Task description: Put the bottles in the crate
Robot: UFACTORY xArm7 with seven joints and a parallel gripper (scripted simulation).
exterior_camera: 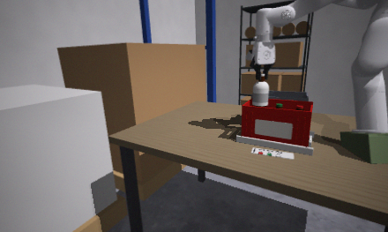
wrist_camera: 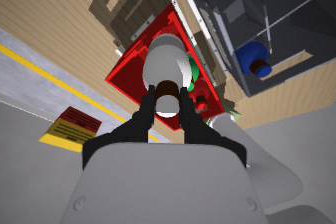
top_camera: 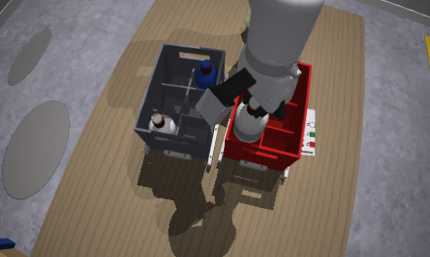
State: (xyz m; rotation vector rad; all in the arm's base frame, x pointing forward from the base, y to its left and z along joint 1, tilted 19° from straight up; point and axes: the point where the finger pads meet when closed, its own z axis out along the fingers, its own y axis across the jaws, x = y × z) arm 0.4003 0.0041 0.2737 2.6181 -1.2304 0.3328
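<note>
Right now my hand is 21 cm above the green bottle, 8 cm past it and 2 cm to the right of it. From my hand the other things lie so: red-label bottle 21 cm below, 17 cm behind, 3 cm to the left; then red crate 21 cm below, 8 cm behind, 6 cm to the left; then grey crate 21 cm below, 18 cm to the right, 9 cm behind.
</note>
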